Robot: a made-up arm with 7 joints.
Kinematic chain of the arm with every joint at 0, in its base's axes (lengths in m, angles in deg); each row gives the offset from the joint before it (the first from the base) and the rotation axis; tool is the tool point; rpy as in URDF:
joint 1: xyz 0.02 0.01 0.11 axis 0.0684 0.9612 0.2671
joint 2: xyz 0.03 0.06 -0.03 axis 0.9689 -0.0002 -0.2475
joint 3: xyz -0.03 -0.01 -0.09 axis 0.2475 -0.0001 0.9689
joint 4: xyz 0.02 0.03 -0.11 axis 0.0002 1 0
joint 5: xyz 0.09 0 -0.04 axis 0.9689 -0.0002 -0.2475
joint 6: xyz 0.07 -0.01 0 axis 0.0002 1 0
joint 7: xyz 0.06 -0.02 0 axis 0.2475 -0.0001 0.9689
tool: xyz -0.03 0 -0.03 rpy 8.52 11.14 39.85
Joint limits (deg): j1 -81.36..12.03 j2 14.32..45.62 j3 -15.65..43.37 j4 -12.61..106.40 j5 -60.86..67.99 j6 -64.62..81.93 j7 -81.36..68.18
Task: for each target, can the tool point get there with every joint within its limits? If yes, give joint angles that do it. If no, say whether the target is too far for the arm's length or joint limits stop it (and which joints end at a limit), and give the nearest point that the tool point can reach.
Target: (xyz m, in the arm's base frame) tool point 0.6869 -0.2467 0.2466
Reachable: no: too far | nearest point 0.4527 -0.0771 0.1699 | short by 0.299 m
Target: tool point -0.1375 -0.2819 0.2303
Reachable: no: joint limits stop it (at a limit: joint 1, joint 2, joint 3, joint 4, joint 6, joint 7) | nearest point 0.2481 -0.0910 0.2698 | short by 0.432 m
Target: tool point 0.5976 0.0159 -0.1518
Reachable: no: too far | nearest point 0.4493 0.0289 -0.0800 | short by 0.165 m
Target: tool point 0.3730 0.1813 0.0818
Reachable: yes | joints -49.82 17.47 29.88 -2.40 -7.59 27.86 -54.45
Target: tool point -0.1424 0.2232 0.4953
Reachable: no: joint limits stop it (at a limit: joint 1, joint 2, joint 3, joint 4, joint 5, joint 7) | nearest point 0.1288 0.2218 0.3159 | short by 0.325 m
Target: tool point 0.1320 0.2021 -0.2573
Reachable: yes | joints -19.05 19.64 14.52 75.34 2.00 52.05 -51.08
